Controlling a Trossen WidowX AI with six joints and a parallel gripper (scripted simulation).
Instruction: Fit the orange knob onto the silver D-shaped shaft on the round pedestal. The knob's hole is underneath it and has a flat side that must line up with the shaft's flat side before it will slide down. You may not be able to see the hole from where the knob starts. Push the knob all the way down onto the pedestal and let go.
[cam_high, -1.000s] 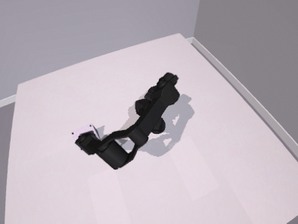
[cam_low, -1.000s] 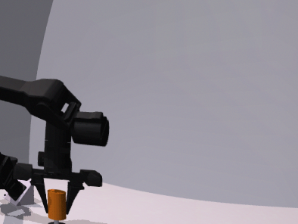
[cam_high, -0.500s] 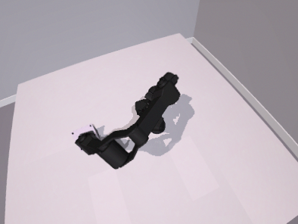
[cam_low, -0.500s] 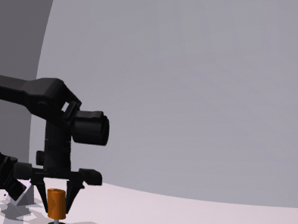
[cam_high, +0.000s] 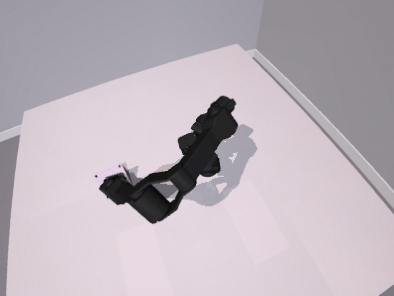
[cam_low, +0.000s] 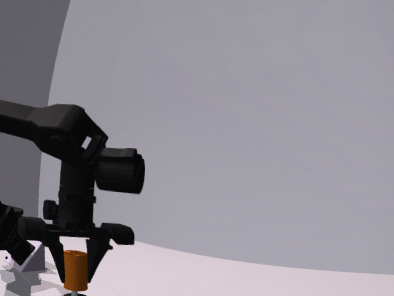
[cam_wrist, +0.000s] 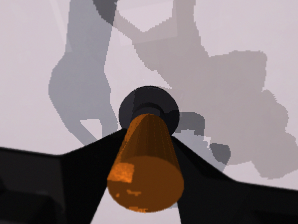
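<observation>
Right now the round pedestal is 4 cm below my gripper tip. Round my gripper tip: orange knob (3 cm above).
</observation>
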